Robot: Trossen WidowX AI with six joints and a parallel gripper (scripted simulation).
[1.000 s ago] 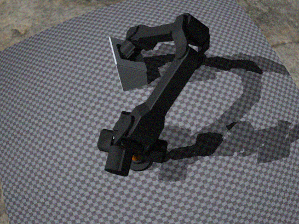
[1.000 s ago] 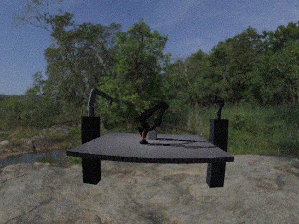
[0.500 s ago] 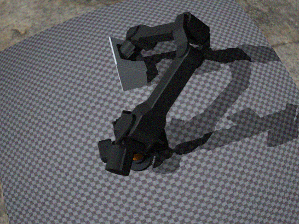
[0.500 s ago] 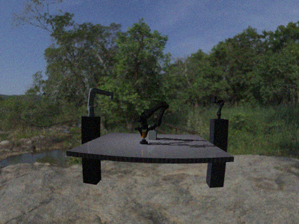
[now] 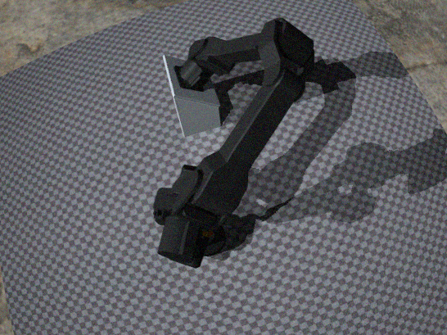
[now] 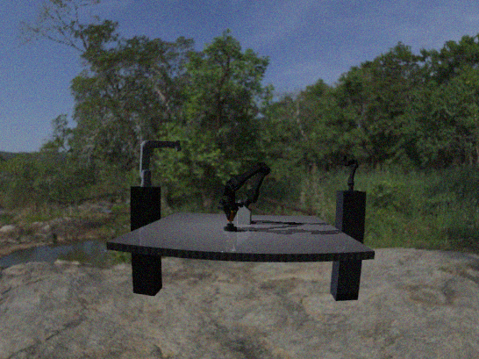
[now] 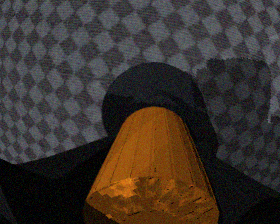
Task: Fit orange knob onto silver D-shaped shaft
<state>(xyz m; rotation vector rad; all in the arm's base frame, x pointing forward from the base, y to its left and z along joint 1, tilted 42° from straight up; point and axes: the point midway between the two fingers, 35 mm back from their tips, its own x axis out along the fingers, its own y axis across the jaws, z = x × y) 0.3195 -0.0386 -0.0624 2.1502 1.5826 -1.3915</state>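
My gripper tip is 4 cm below the orange knob. From my gripper tip the other things lie so: round dark pedestal 4 cm below.
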